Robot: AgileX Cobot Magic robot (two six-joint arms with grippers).
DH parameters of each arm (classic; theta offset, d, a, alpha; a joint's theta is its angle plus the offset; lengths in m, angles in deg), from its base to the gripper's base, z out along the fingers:
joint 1: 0 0.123 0 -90
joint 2: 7.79 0 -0.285 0
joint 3: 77.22 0 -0.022 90
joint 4: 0 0.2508 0 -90
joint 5: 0 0 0.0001 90
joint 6: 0 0.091 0 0
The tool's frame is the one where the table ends.
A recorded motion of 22 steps. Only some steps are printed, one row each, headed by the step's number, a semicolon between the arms.
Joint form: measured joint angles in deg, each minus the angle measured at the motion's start. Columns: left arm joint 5, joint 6, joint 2, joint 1, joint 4, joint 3; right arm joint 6, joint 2, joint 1, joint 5, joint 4, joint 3.
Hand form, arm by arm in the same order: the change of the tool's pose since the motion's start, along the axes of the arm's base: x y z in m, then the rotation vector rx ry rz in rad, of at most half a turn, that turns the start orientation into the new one. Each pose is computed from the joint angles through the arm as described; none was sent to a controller.
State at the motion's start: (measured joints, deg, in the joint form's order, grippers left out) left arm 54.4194 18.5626 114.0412 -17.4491 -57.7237 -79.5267; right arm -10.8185 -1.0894 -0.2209 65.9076 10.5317 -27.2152
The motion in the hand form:
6: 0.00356 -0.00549 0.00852 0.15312 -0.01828 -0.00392; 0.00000 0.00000 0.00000 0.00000 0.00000 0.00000
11: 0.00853 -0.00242 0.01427 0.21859 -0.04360 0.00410; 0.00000 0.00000 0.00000 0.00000 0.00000 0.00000
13: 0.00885 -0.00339 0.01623 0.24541 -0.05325 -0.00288; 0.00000 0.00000 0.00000 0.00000 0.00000 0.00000
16: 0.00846 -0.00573 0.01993 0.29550 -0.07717 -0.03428; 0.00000 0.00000 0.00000 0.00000 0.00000 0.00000
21: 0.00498 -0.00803 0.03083 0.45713 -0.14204 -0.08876; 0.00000 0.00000 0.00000 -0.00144 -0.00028 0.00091
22: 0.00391 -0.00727 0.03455 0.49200 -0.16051 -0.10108; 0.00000 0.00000 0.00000 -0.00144 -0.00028 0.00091
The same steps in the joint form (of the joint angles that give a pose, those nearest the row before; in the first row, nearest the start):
6: -0.49 -10.31 0.00 -2.07 12.90 -4.43; 0.00 0.00 0.00 0.00 0.00 0.00
11: -0.35 -13.91 0.00 -2.17 18.51 -6.64; 0.00 0.00 0.00 0.00 0.00 0.00
13: -0.07 -15.12 0.00 -2.57 20.73 -7.42; 0.00 0.00 0.00 0.00 0.00 0.00
16: 0.96 -16.25 0.00 -3.39 24.68 -8.84; 0.00 0.00 0.00 0.00 0.00 0.00
21: 3.30 -20.78 -0.85 -5.70 36.88 -11.47; -0.10 0.00 0.00 0.00 0.00 0.00
22: 3.91 -21.36 -1.27 -6.09 39.44 -11.88; -0.10 0.00 0.00 0.00 0.00 0.00

